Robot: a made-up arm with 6 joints.
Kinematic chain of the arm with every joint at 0, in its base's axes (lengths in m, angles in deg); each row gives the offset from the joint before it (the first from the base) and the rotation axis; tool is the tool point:
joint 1: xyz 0 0 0.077 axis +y
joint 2: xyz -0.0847 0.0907 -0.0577 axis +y
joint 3: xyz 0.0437 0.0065 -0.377 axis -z
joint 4: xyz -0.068 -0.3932 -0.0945 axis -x
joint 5: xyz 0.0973 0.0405 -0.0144 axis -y
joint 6: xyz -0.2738 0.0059 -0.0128 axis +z
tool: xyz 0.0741 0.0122 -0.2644
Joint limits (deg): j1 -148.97..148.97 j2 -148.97..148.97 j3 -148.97..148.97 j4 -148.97..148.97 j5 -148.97..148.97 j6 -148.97..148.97
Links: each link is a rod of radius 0.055 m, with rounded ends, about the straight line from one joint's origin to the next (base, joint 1, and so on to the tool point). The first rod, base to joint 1, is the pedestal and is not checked.
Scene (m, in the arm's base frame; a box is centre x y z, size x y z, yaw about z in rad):
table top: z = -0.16
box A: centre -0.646 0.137 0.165 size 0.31 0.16 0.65 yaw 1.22
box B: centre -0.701 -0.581 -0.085 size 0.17 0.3 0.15 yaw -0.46
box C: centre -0.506 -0.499 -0.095 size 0.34 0.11 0.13 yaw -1
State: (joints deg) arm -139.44 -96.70 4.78 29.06 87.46 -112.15
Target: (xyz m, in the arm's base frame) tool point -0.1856 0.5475 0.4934
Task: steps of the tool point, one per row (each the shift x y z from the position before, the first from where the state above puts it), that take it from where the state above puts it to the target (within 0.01 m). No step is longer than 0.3 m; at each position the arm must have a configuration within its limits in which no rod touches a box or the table.
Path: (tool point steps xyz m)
1: -0.0365 0.1398 0.1249
2: 0.0434 0.1666 0.1752
3: 0.1495 0.1719 0.1693
4: -0.0261 0.1054 -0.0182
5: 0.0170 0.1312 -0.0280
6: 0.0676 0.1364 -0.0407
7: 0.1165 0.1172 -0.0555
8: 0.1526 0.0748 -0.0695

